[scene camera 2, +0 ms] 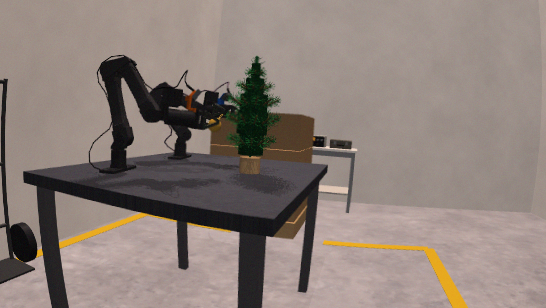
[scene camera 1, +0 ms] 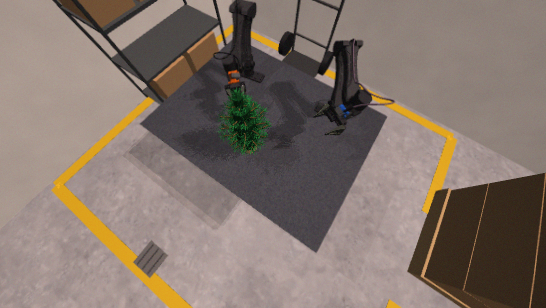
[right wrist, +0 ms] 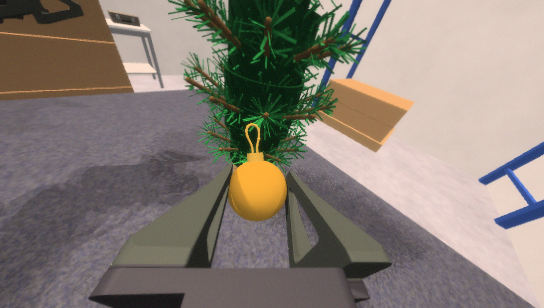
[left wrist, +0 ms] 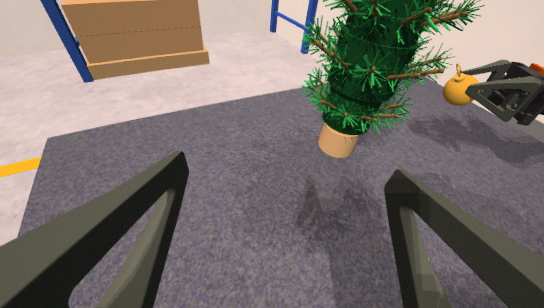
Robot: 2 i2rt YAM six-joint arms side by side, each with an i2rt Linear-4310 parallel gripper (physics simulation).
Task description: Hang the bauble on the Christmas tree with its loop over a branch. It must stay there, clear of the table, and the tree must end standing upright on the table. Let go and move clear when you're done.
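Frame: origin at the left arm's base, x right, y back, z down, level; metres.
Seen in the pictures: left gripper, fingertip midpoint: (scene camera 2: pixel 232 111) (scene camera 1: pixel 319 125) (right wrist: pixel 59 8) (left wrist: pixel 289 169); right gripper, fingertip midpoint: (scene camera 2: pixel 216 121) (right wrist: pixel 260 172) (left wrist: pixel 461 82); left arm's base, link origin: (scene camera 2: pixel 180 157); right arm's base, link origin: (scene camera 2: pixel 118 170) (scene camera 1: pixel 249 74).
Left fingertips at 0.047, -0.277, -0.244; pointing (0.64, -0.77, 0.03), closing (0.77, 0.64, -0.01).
Offsets run from my left fingertips to a thing's top centre, as dx, dy, dz. "pt": to the spot under its first point. Level surfaces: height alone.
The green tree @(+0.299, -0.137, -0.220) (scene camera 1: pixel 245 122) (scene camera 2: pixel 256 115) (left wrist: pixel 372 60) (right wrist: pixel 265 65) stands upright on its wooden base @(pt +0.339, -0.140, +0.211) (scene camera 2: pixel 249 165) (left wrist: pixel 338 141) on the dark table @(dz +0.244) (scene camera 1: pixel 310 200) (scene camera 2: pixel 280 205). My right gripper (right wrist: pixel 260 172) is shut on the orange-yellow bauble @(+0.400, -0.011, +0.038) (scene camera 2: pixel 215 125) (left wrist: pixel 458 91) (right wrist: pixel 257 192), holding it above the table beside the tree. The bauble's loop (left wrist: pixel 458 69) (right wrist: pixel 253 137) points up. In the left wrist view it is close to a branch tip, with a small gap; no branch shows through it. My left gripper (scene camera 1: pixel 325 123) (left wrist: pixel 289 169) is open and empty, away from the tree.
A shelf rack with cardboard boxes (scene camera 1: pixel 172 75) stands beyond the table at the upper left of scene camera 1. A hand truck (scene camera 1: pixel 303 63) stands behind the arms. A large brown box (scene camera 1: pixel 490 240) (scene camera 2: pixel 295 131) stands off the table's side.
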